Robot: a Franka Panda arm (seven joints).
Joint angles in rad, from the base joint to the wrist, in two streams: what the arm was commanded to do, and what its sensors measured. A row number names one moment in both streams.
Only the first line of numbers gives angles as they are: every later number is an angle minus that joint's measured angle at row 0.
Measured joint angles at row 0: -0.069 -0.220 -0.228 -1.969 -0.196 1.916 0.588
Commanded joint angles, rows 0 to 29: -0.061 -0.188 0.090 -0.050 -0.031 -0.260 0.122; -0.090 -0.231 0.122 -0.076 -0.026 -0.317 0.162; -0.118 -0.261 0.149 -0.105 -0.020 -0.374 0.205; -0.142 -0.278 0.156 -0.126 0.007 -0.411 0.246; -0.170 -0.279 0.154 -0.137 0.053 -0.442 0.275; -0.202 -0.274 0.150 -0.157 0.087 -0.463 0.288; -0.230 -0.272 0.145 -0.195 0.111 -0.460 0.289; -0.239 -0.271 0.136 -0.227 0.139 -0.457 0.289; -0.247 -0.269 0.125 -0.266 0.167 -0.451 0.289; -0.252 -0.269 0.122 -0.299 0.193 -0.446 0.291; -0.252 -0.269 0.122 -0.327 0.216 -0.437 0.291; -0.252 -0.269 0.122 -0.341 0.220 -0.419 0.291; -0.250 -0.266 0.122 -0.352 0.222 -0.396 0.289; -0.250 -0.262 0.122 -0.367 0.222 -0.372 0.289; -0.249 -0.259 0.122 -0.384 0.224 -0.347 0.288; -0.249 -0.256 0.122 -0.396 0.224 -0.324 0.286; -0.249 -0.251 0.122 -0.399 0.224 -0.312 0.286; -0.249 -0.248 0.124 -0.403 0.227 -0.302 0.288; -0.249 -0.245 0.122 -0.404 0.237 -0.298 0.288; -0.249 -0.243 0.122 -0.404 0.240 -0.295 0.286; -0.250 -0.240 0.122 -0.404 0.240 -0.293 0.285; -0.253 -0.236 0.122 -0.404 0.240 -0.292 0.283; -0.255 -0.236 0.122 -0.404 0.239 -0.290 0.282; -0.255 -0.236 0.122 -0.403 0.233 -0.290 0.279; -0.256 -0.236 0.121 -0.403 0.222 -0.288 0.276; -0.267 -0.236 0.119 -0.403 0.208 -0.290 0.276; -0.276 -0.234 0.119 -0.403 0.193 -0.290 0.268; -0.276 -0.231 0.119 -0.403 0.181 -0.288 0.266; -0.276 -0.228 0.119 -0.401 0.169 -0.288 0.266; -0.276 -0.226 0.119 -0.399 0.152 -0.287 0.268
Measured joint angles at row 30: -0.267 -0.234 0.114 -0.401 0.195 -0.302 0.268
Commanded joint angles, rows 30 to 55: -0.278 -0.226 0.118 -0.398 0.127 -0.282 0.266; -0.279 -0.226 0.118 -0.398 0.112 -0.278 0.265; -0.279 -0.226 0.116 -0.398 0.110 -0.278 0.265; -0.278 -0.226 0.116 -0.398 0.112 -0.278 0.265; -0.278 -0.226 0.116 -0.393 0.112 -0.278 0.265; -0.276 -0.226 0.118 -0.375 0.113 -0.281 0.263; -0.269 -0.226 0.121 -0.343 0.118 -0.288 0.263; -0.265 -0.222 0.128 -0.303 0.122 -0.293 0.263; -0.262 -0.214 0.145 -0.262 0.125 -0.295 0.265; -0.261 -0.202 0.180 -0.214 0.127 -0.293 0.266; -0.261 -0.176 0.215 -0.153 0.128 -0.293 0.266; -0.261 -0.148 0.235 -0.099 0.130 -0.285 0.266; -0.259 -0.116 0.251 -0.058 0.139 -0.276 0.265; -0.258 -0.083 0.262 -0.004 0.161 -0.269 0.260; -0.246 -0.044 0.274 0.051 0.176 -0.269 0.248; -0.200 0.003 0.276 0.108 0.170 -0.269 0.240; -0.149 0.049 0.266 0.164 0.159 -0.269 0.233; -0.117 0.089 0.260 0.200 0.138 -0.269 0.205; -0.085 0.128 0.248 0.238 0.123 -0.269 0.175; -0.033 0.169 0.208 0.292 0.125 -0.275 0.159; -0.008 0.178 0.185 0.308 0.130 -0.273 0.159; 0.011 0.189 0.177 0.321 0.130 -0.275 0.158; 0.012 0.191 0.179 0.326 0.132 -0.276 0.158; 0.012 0.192 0.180 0.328 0.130 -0.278 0.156; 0.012 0.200 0.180 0.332 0.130 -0.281 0.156; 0.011 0.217 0.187 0.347 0.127 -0.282 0.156
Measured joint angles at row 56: -0.004 0.188 0.194 0.298 0.140 -0.257 0.175
